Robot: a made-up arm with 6 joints. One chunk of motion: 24 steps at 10 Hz.
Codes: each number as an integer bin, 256 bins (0 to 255) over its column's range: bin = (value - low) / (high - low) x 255, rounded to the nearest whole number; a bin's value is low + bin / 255 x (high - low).
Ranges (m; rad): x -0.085..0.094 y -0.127..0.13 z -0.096..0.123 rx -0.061..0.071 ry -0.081..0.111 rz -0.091..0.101
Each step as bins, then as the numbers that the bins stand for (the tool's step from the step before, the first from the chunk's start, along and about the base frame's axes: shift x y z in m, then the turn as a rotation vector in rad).
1 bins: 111 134 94 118 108 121
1 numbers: -0.00708 0.00805 -0.01527 0.00008 0.00032 0.00011
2 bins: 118 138 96 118 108 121
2 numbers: -0.00217 0.01208 -0.01355 0.00008 0.00032 0.00011
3 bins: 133 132 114 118 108 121
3 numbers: 0.00836 0.00604 0.00191 0.00008 0.00032 0.00011
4 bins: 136 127 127 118 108 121
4 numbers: 0.01047 0.00100 0.01307 0.00008 0.00032 0.00011
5 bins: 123 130 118 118 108 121
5 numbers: 0.00134 0.00402 0.00534 0.00008 0.00032 0.00011
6 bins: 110 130 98 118 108 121
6 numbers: -0.00778 0.00402 -0.01184 0.00008 0.00032 0.00011
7 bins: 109 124 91 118 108 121
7 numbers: -0.00849 -0.00203 -0.01785 0.00008 0.00032 0.00011
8 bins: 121 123 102 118 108 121
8 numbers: -0.00006 -0.00304 -0.00840 0.00008 0.00032 0.00011
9 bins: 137 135 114 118 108 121
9 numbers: 0.01117 0.00906 0.00191 0.00008 0.00032 0.00011
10 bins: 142 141 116 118 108 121
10 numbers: 0.01468 0.01511 0.00362 0.00008 0.00032 0.00011
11 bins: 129 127 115 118 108 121
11 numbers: 0.00555 0.00100 0.00276 0.00008 0.00032 0.00011
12 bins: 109 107 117 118 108 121
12 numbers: -0.00849 -0.01916 0.00448 0.00008 0.00032 0.00011
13 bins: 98 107 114 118 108 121
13 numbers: -0.01621 -0.01916 0.00191 0.00008 0.00032 0.00011
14 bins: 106 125 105 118 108 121
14 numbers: -0.01059 -0.00102 -0.00582 0.00008 0.00032 0.00011
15 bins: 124 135 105 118 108 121
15 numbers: 0.00204 0.00906 -0.00582 0.00008 0.00032 0.00011
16 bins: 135 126 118 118 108 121
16 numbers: 0.00976 -0.00001 0.00534 0.00008 0.00032 0.00011
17 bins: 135 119 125 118 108 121
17 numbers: 0.00976 -0.00707 0.01135 0.00008 0.00032 0.00011
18 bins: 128 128 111 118 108 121
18 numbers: 0.00485 0.00200 -0.00067 0.00008 0.00032 0.00011
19 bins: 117 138 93 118 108 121
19 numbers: -0.00287 0.01208 -0.01613 0.00008 0.00032 0.00011
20 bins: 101 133 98 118 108 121
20 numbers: -0.01410 0.00704 -0.01184 0.00008 0.00032 0.00011
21 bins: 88 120 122 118 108 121
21 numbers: -0.02323 -0.00606 0.00878 0.00008 0.00032 0.00011
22 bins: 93 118 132 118 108 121
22 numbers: -0.01972 -0.00807 0.01736 0.00008 0.00032 0.00011
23 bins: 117 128 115 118 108 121
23 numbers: -0.00287 0.00200 0.00276 0.00008 0.00032 0.00011
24 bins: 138 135 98 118 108 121
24 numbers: 0.01187 0.00906 -0.01184 0.00008 0.00032 0.00011
